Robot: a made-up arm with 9 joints. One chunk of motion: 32 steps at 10 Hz.
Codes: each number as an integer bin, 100 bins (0 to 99) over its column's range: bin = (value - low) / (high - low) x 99, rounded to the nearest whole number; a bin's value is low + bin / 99 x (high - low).
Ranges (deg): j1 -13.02..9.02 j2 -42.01..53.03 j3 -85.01..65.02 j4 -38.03..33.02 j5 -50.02..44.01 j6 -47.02..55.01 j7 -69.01..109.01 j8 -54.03..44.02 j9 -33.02..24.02
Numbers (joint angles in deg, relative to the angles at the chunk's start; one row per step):
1: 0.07 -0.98 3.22 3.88 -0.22 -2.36 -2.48 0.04 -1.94
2: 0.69 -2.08 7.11 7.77 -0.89 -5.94 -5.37 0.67 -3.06
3: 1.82 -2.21 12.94 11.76 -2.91 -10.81 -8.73 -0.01 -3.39
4: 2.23 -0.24 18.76 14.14 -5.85 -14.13 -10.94 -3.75 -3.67
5: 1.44 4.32 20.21 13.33 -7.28 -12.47 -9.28 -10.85 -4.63
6: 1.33 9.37 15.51 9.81 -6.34 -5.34 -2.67 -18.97 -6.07
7: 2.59 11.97 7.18 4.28 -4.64 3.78 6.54 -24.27 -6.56
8: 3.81 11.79 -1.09 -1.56 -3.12 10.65 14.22 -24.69 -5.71
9: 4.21 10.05 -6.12 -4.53 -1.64 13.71 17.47 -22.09 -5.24
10: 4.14 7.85 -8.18 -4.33 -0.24 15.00 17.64 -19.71 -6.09
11: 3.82 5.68 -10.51 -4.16 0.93 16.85 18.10 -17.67 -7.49
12: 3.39 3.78 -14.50 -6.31 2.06 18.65 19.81 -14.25 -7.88
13: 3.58 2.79 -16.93 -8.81 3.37 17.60 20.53 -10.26 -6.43
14: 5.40 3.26 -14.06 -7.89 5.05 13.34 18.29 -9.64 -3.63
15: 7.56 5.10 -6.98 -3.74 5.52 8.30 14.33 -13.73 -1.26
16: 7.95 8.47 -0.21 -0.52 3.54 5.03 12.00 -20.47 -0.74
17: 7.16 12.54 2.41 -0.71 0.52 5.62 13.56 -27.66 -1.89
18: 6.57 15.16 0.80 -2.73 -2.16 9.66 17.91 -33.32 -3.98
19: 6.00 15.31 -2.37 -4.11 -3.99 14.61 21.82 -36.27 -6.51
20: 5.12 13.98 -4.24 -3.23 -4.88 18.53 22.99 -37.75 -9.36
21: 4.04 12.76 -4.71 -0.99 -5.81 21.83 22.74 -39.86 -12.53
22: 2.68 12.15 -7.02 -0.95 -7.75 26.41 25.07 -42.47 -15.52
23: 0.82 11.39 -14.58 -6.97 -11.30 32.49 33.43 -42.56 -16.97
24: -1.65 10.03 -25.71 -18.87 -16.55 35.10 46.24 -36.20 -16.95
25: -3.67 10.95 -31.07 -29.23 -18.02 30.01 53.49 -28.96 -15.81
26: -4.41 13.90 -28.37 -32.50 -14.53 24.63 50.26 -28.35 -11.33
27: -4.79 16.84 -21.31 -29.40 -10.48 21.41 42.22 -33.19 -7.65
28: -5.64 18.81 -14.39 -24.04 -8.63 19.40 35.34 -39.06 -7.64
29: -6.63 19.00 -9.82 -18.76 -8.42 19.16 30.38 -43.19 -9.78
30: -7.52 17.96 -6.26 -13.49 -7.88 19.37 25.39 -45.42 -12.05
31: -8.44 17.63 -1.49 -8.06 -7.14 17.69 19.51 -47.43 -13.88
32: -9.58 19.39 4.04 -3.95 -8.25 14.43 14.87 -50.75 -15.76
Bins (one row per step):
1: 59 43 58 58 52 43 37 55 54
2: 62 42 61 64 52 40 35 55 52
3: 67 41 65 69 50 35 34 55 51
4: 69 44 68 73 47 32 32 51 51
5: 65 48 69 72 45 34 33 44 49
6: 64 54 66 67 46 40 37 35 47
7: 70 56 61 59 48 49 42 30 46
8: 76 56 55 51 49 56 46 30 47
9: 77 54 52 47 51 59 48 32 48
10: 77 52 51 47 52 60 48 35 47
11: 76 50 49 47 54 62 48 37 44
12: 74 48 47 44 55 64 49 40 44
13: 75 47 45 41 56 63 50 44 46
14: 83 47 47 42 58 59 49 45 51
15: 92 49 51 48 58 54 46 41 55
16: 94 53 56 52 56 51 45 34 56
17: 91 57 58 52 53 51 46 27 54
18: 88 60 57 49 50 55 48 21 50
19: 85 60 55 47 48 60 51 18 46
20: 81 58 53 48 48 64 51 16 41
21: 77 57 53 52 47 67 51 14 36
22: 71 56 51 52 45 71 52 12 30
23: 62 56 46 43 41 77 57 12 28
24: 51 54 39 27 35 80 64 18 28
25: 42 55 36 12 34 75 68 25 30
26: 39 58 37 8 37 70 66 26 38
27: 37 61 42 12 42 66 62 21 44
28: 33 63 47 19 44 64 58 15 44
29: 29 64 50 27 44 64 55 11 40
30: 25 62 52 34 44 64 52 9 36
31: 21 62 55 42 45 63 49 7 33
32: 15 64 59 47 44 60 47 3 30

